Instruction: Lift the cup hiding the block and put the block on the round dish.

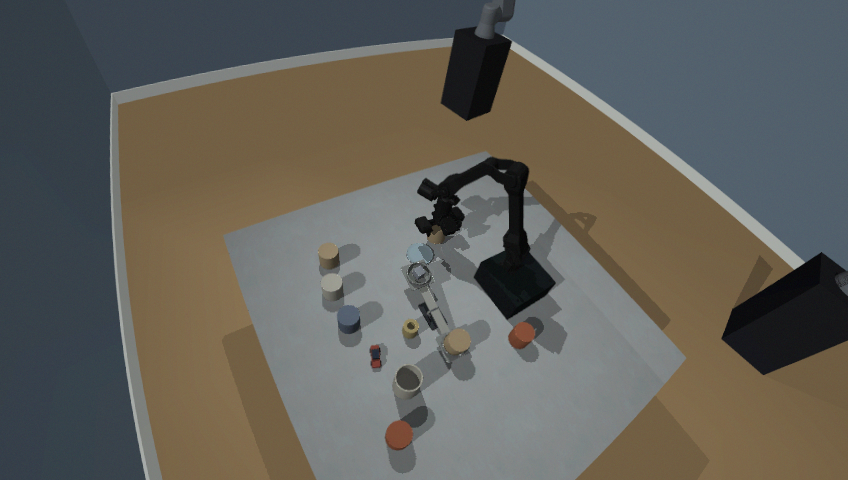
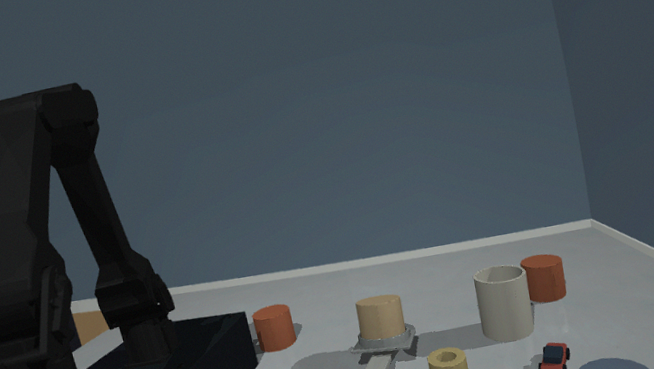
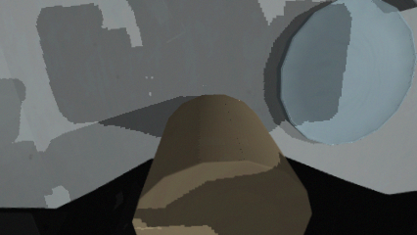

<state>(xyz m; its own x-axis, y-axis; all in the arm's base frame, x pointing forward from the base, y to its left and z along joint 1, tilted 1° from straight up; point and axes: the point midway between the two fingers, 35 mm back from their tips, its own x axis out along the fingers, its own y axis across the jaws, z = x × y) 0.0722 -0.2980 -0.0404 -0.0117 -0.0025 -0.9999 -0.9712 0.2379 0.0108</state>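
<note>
Right now my gripper tip is 210 mm short of the grey block, 120 mm to the right of it and 60 mm below it. Round my gripper tip: balance beam (240 mm to the left, 240 mm ahead, 10 mm above); then pale blue round dish (100 mm ahead, 30 mm to the left, 20 mm below); then small grey balance (240 mm to the left, 240 mm ahead).
</note>
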